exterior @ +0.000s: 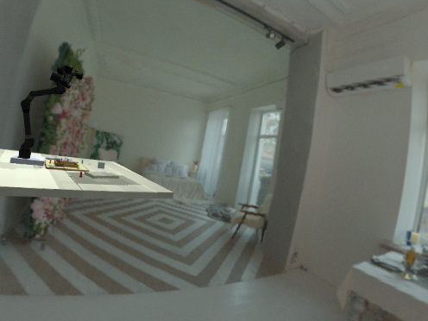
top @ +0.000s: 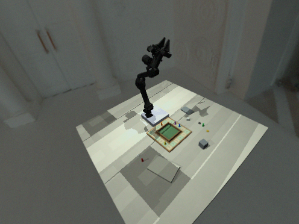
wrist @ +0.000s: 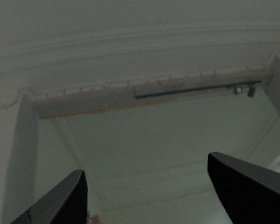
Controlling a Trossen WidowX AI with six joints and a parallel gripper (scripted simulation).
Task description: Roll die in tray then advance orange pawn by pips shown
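My gripper tip is now 50 mm short of the white die, 150 mm to the right of it and 760 mm above it. Round my gripper tip: blue pawn 90 mm ahead, 30 mm to the left, 740 mm below; purple pawn 40 mm ahead, 20 mm to the left, 740 mm below; orange pawn 20 mm behind, 90 mm to the right, 740 mm below.
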